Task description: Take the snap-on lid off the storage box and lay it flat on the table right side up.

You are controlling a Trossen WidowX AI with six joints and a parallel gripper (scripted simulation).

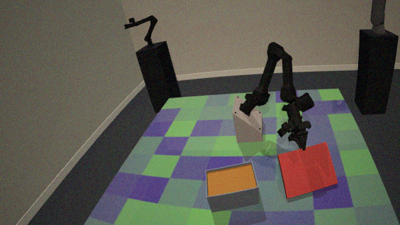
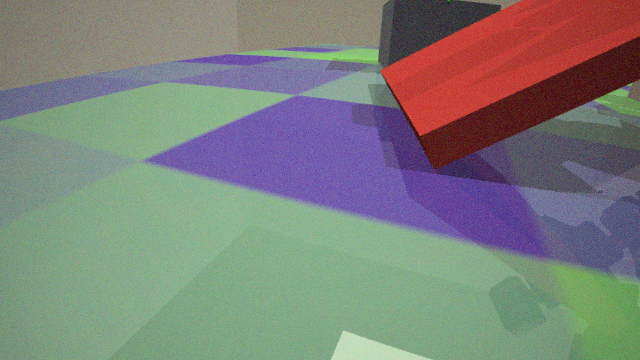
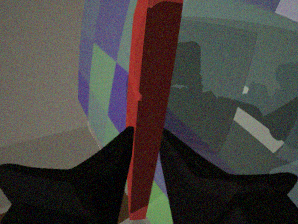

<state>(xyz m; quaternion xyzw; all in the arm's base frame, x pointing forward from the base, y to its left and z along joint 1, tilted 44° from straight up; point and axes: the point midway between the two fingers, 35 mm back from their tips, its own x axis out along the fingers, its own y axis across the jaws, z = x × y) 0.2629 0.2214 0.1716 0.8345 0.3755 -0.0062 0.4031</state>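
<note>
The red lid lies 70 mm ahead of my gripper tip, 20 mm to the left of it and 40 mm below it. From my gripper tip the other things lie so: grey storage box (150 mm ahead, 290 mm to the right, 50 mm below).
</note>
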